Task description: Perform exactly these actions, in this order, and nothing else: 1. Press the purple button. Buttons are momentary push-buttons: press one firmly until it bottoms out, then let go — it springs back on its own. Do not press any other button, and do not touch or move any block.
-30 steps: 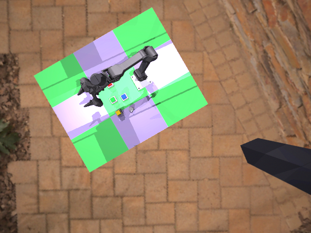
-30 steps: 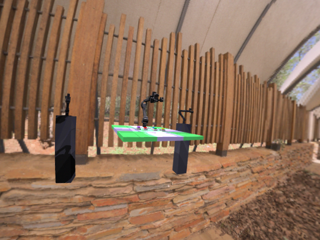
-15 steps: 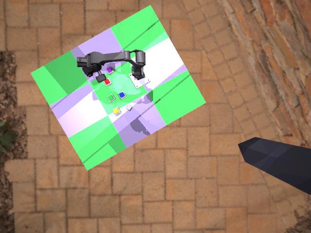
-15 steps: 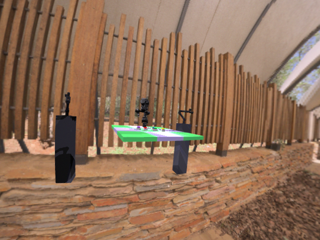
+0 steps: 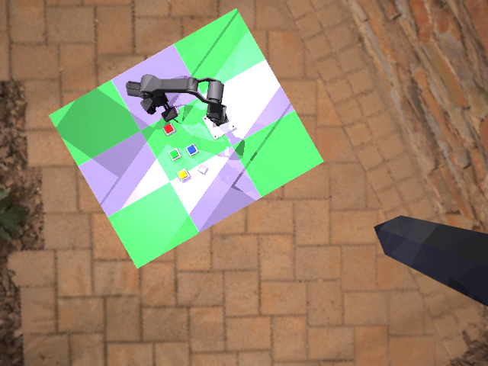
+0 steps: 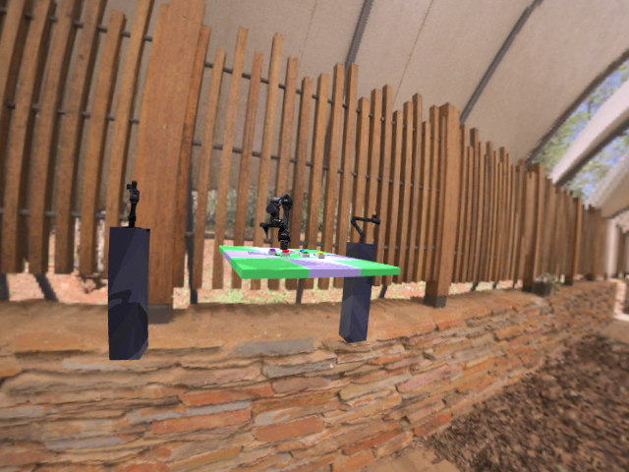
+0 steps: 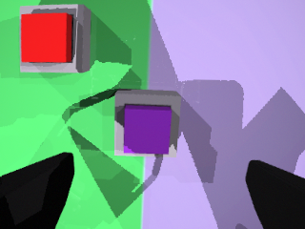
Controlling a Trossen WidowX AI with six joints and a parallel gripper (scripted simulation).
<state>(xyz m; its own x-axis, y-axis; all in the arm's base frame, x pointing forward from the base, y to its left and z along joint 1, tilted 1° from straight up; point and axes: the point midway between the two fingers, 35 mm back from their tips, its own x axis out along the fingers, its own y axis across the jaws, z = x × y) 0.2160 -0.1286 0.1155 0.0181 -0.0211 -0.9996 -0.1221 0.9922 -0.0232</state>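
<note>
My gripper tip is now 1 cm past the purple button and 7 cm above it. The rest, counted from my gripper tip: red button 4 cm ahead, 8 cm to the left, 7 cm below; then green button 7 cm ahead, 21 cm to the left, 7 cm below; then blue button 2 cm behind, 22 cm to the left, 7 cm below.
</note>
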